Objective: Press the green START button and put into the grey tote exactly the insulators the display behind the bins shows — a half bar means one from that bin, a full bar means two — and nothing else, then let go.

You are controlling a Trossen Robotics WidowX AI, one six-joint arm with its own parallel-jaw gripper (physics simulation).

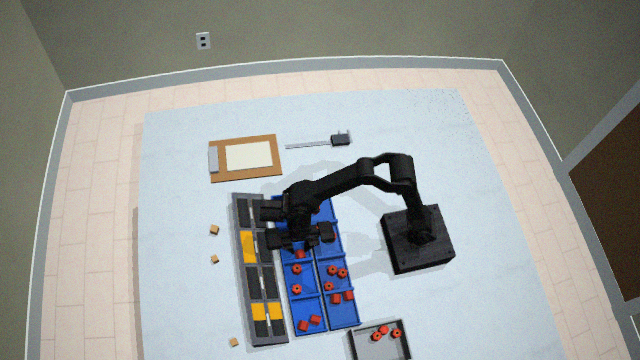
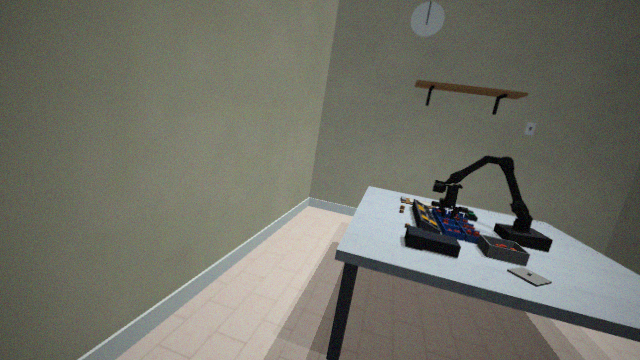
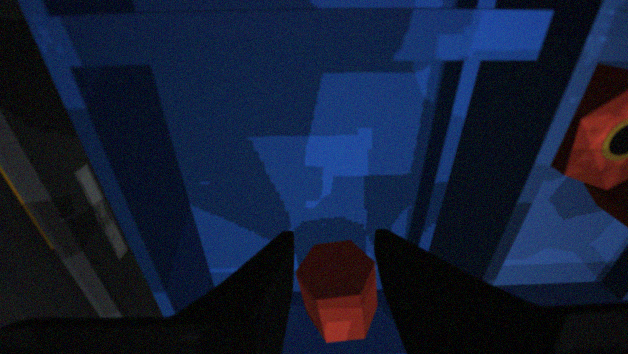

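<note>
The display (image 1: 271, 342) beside the blue bins (image 1: 309, 306) (image 3: 250, 100) shows a full yellow bar (image 1: 247, 246) in its second row and two half bars (image 1: 258, 311) (image 1: 274, 310) in its last row; the arm covers part of its upper right. My gripper (image 1: 301, 245) (image 2: 446, 212) (image 3: 334, 241) is open, low over the second bin of the display-side column. A red insulator (image 1: 300, 254) (image 3: 337, 285) sits between the spread fingers, not clamped. The grey tote (image 1: 407, 341) (image 2: 501, 255) holds three red insulators (image 1: 384, 330). A small green spot (image 2: 471, 215) shows behind the bins; the START button is otherwise hidden.
Other insulators (image 1: 296, 288) (image 1: 332, 270) (image 1: 303, 325) lie in neighbouring bins. Around them are a clipboard (image 1: 249, 156), a caliper-like tool (image 1: 341, 139), small wooden cubes (image 1: 214, 229), a black box (image 2: 432, 242), a flat plate (image 2: 529, 276) and the arm's base (image 1: 395, 250).
</note>
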